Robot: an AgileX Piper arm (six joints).
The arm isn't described. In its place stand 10 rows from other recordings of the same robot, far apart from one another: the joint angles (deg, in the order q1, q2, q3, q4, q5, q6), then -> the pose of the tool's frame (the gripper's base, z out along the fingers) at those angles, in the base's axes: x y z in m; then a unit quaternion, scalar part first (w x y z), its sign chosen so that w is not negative.
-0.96 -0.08 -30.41 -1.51 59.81 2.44 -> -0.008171 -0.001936 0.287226 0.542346 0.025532 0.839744 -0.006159
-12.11 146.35 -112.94 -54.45 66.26 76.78 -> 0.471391 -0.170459 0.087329 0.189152 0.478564 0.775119 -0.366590
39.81 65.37 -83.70 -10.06 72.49 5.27 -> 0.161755 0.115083 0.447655 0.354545 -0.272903 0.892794 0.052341
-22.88 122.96 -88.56 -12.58 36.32 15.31 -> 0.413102 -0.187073 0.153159 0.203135 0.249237 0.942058 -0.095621
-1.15 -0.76 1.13 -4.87 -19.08 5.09 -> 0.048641 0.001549 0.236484 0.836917 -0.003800 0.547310 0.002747
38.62 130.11 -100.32 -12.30 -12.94 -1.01 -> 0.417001 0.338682 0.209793 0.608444 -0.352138 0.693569 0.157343
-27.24 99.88 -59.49 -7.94 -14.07 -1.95 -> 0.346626 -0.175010 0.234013 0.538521 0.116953 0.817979 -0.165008
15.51 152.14 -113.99 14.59 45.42 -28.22 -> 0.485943 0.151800 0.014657 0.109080 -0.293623 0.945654 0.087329
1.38 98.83 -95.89 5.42 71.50 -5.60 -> 0.362945 0.016897 0.342275 0.179830 -0.053082 0.981441 0.040201
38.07 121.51 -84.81 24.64 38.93 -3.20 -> 0.330369 0.289045 0.149086 0.108812 -0.207375 0.950981 0.201966
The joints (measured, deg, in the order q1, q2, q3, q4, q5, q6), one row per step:
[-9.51, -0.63, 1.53, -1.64, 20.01, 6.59]
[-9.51, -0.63, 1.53, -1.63, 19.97, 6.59]
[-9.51, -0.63, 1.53, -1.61, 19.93, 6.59]
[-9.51, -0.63, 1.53, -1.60, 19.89, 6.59]
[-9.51, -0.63, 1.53, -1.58, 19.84, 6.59]
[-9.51, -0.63, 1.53, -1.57, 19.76, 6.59]
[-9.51, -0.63, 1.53, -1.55, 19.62, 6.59]
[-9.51, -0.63, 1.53, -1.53, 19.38, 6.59]
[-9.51, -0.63, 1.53, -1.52, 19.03, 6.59]
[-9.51, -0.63, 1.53, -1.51, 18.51, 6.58]
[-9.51, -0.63, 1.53, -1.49, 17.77, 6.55]
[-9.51, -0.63, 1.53, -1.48, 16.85, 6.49]
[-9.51, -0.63, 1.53, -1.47, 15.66, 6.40]
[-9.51, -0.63, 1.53, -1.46, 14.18, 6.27]
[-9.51, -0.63, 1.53, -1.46, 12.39, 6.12]
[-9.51, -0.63, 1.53, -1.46, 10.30, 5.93]
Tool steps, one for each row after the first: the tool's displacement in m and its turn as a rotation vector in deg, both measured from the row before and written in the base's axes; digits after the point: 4 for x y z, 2 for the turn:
[0.0000, 0.0000, 0.0001, 0.00, -0.04, 0.00]
[0.0000, 0.0000, 0.0001, 0.01, -0.04, 0.00]
[0.0000, 0.0000, 0.0001, 0.00, -0.04, 0.00]
[0.0000, 0.0000, 0.0001, 0.01, -0.05, 0.00]
[0.0000, 0.0000, 0.0001, 0.00, -0.08, 0.00]
[0.0001, 0.0000, 0.0002, 0.00, -0.14, 0.01]
[0.0001, 0.0000, 0.0004, -0.02, -0.24, 0.01]
[0.0001, 0.0000, 0.0005, -0.05, -0.35, 0.01]
[0.0002, 0.0000, 0.0008, -0.09, -0.51, 0.02]
[0.0003, 0.0000, 0.0011, -0.13, -0.73, 0.03]
[0.0003, 0.0000, 0.0014, -0.20, -0.90, 0.04]
[0.0004, 0.0000, 0.0018, -0.28, -1.16, 0.05]
[0.0004, 0.0000, 0.0023, -0.36, -1.44, 0.06]
[0.0005, 0.0000, 0.0028, -0.44, -1.74, 0.07]
[0.0004, 0.0000, 0.0033, -0.53, -2.03, 0.08]

